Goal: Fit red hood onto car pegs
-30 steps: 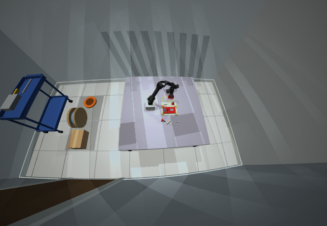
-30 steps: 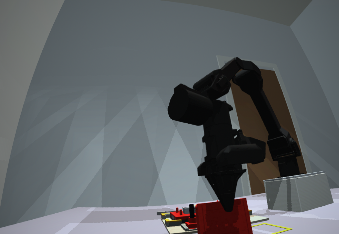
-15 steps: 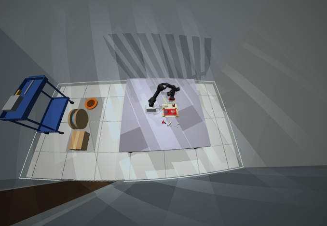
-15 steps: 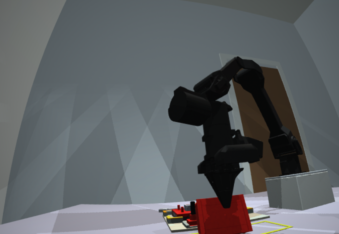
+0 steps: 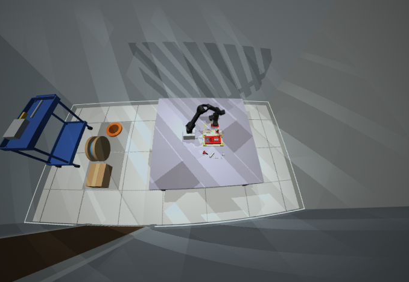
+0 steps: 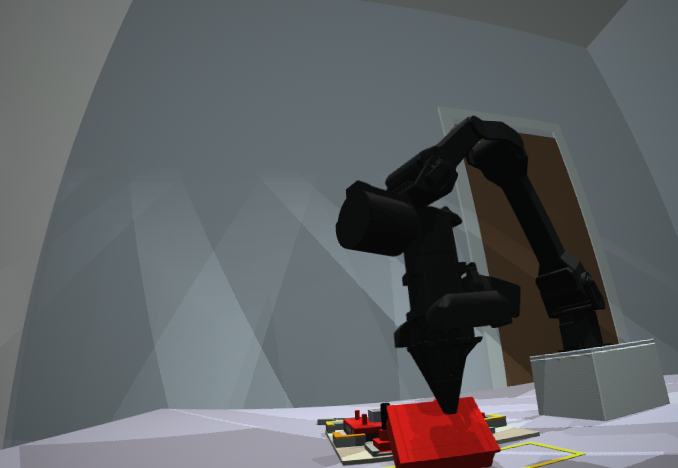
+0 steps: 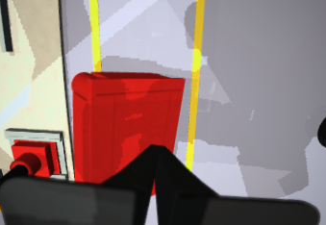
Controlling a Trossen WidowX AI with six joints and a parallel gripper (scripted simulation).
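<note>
The red hood is 2 cm to the right of my gripper tip and 3 cm below it. From my gripper tip the other things lie so: white wheel 3 cm ahead, 17 cm to the left, 5 cm below.
</note>
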